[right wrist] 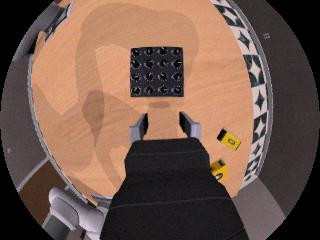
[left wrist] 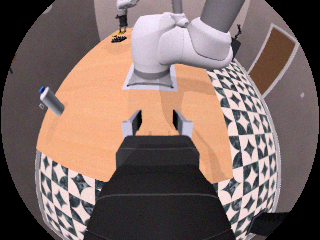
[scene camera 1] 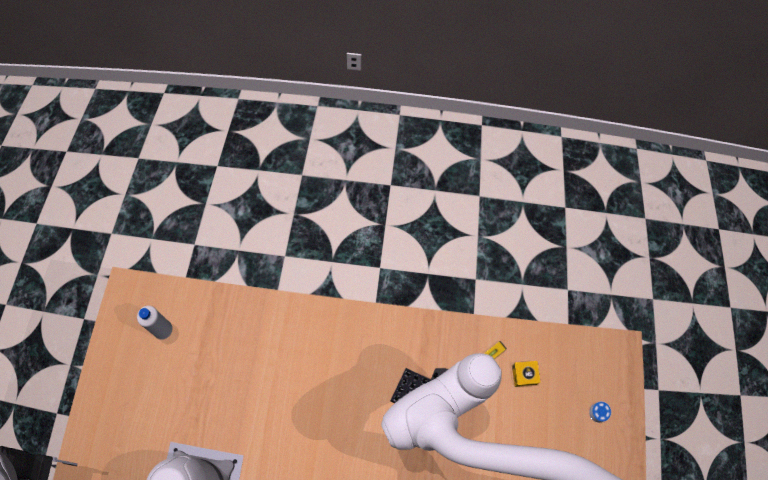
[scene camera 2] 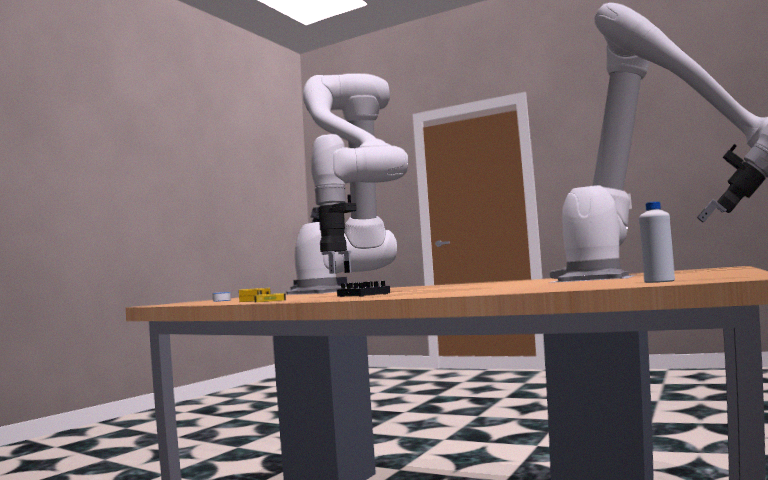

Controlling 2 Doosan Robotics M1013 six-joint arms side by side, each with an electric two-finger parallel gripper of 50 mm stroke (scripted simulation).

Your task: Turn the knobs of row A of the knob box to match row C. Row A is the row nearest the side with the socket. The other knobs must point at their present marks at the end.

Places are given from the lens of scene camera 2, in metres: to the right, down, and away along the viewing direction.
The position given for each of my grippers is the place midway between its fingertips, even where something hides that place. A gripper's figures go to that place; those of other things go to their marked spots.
my left gripper (scene camera 2: 700, 220): 0.90, -0.06, 1.57
my right gripper (scene camera 2: 340, 273): -0.13, 0.10, 1.72
white bottle (scene camera 2: 657, 253): 0.57, 0.03, 1.18
